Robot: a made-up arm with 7 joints. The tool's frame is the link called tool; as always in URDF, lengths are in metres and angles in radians.
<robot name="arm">
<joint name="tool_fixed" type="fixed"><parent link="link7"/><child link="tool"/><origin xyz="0 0 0" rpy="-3.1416 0 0"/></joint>
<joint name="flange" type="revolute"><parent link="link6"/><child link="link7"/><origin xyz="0.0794 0 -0.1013" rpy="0 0 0"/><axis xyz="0 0.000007 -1"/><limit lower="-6.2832" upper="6.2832"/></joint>
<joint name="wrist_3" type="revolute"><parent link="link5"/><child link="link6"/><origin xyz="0 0 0" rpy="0 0 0"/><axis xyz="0 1 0.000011"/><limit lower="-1.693" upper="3.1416"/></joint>
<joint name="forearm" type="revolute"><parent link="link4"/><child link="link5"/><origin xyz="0.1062 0 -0.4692" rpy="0 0 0"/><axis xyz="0 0.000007 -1"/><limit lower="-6.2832" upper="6.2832"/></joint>
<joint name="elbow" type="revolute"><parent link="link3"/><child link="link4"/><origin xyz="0.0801 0 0" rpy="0 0 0"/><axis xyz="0 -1 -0.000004"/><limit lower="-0.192" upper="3.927"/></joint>
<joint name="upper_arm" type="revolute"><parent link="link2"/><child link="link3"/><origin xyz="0 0 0.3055" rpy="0 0 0"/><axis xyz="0 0 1"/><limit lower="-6.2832" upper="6.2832"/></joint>
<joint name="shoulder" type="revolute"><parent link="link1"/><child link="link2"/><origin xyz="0 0 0" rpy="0 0 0"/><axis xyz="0 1 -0.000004"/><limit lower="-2.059" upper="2.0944"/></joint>
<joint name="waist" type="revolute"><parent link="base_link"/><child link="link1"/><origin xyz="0 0 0.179" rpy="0 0 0"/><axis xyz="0 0 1"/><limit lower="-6.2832" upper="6.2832"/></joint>
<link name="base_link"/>
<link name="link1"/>
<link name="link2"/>
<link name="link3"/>
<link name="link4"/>
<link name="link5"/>
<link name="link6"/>
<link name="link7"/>
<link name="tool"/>
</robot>
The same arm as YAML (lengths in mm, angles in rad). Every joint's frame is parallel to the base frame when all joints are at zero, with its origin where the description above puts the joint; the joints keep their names.
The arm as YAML. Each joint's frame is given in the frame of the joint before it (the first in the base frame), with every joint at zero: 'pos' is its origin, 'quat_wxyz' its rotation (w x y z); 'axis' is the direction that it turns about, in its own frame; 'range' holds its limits. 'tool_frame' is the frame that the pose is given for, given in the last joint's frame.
length_unit: mm
angle_unit: rad
joints:
  - joint: waist
    pos: [0.0, 0.0, 179.0]
    quat_wxyz: [1.0, 0.0, 0.0, 0.0]
    axis: [0.0, 0.0, 1.0]
    range: [-6.2832, 6.2832]
  - joint: shoulder
    pos: [0.0, 0.0, 0.0]
    quat_wxyz: [1.0, 0.0, 0.0, 0.0]
    axis: [0.0, 1.0, 0.0]
    range: [-2.059, 2.0944]
  - joint: upper_arm
    pos: [0.0, 0.0, 305.5]
    quat_wxyz: [1.0, 0.0, 0.0, 0.0]
    axis: [0.0, 0.0, 1.0]
    range: [-6.2832, 6.2832]
  - joint: elbow
    pos: [80.1, 0.0, 0.0]
    quat_wxyz: [1.0, 0.0, 0.0, 0.0]
    axis: [0.0, -1.0, 0.0]
    range: [-0.192, 3.927]
  - joint: forearm
    pos: [106.2, 0.0, -469.2]
    quat_wxyz: [1.0, 0.0, 0.0, 0.0]
    axis: [0.0, 0.0, -1.0]
    range: [-6.2832, 6.2832]
  - joint: wrist_3
    pos: [0.0, 0.0, 0.0]
    quat_wxyz: [1.0, 0.0, 0.0, 0.0]
    axis: [0.0, 1.0, 0.0]
    range: [-1.693, 3.1416]
  - joint: flange
    pos: [79.4, 0.0, -101.3]
    quat_wxyz: [1.0, 0.0, 0.0, 0.0]
    axis: [0.0, 0.0, -1.0]
    range: [-6.2832, 6.2832]
tool_frame:
  pos: [0.0, 0.0, 0.0]
  quat_wxyz: [0.000004, 1.0, 0.0, 0.0]

